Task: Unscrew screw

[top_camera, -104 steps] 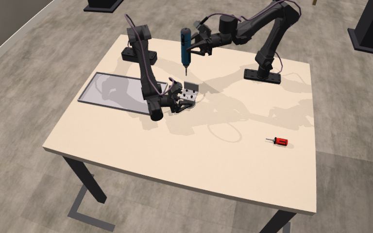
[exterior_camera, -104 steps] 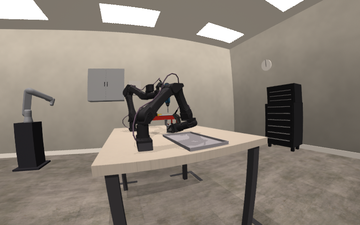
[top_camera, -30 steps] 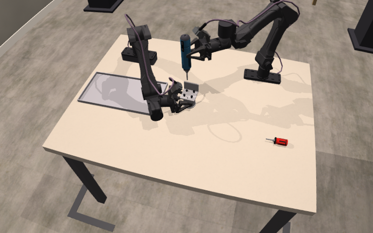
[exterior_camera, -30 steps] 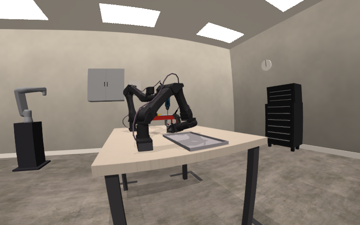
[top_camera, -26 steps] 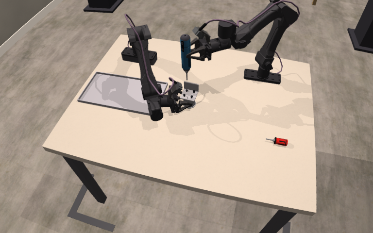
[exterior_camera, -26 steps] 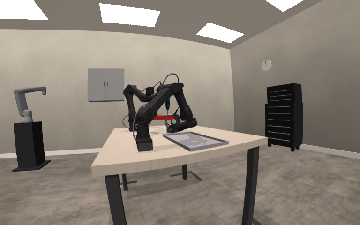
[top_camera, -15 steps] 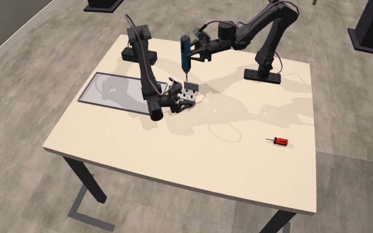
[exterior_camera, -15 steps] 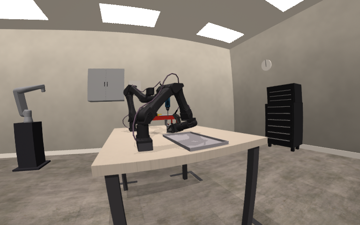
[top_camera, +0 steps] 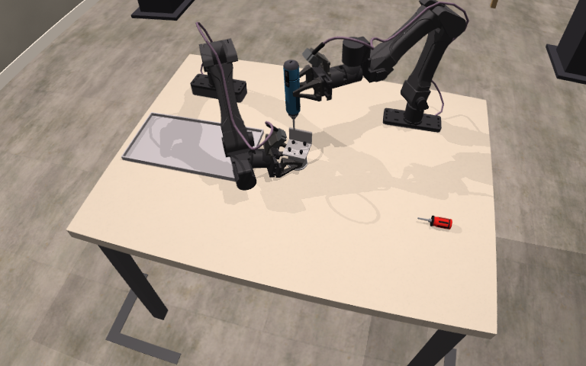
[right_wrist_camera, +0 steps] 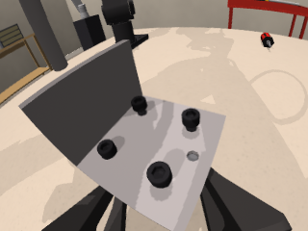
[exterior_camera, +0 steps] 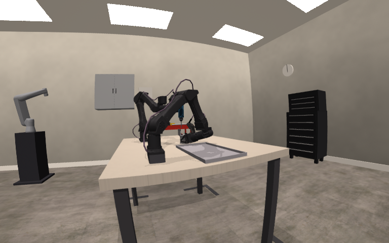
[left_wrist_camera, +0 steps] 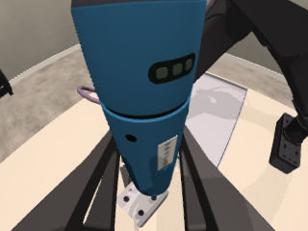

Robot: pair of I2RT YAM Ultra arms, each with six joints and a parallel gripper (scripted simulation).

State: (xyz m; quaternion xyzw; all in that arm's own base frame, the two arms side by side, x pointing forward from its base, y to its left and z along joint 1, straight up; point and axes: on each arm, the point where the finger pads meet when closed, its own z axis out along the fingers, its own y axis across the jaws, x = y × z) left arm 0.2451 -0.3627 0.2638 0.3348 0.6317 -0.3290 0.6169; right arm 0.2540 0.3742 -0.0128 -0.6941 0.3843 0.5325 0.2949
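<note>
My right gripper is now 5 cm below the grey L-shaped bracket. From my right hand the other things lie so: shallow grey tray 35 cm to the right, 2 cm below; small red-handled screwdriver 43 cm to the left, 14 cm ahead, 1 cm below.
</note>
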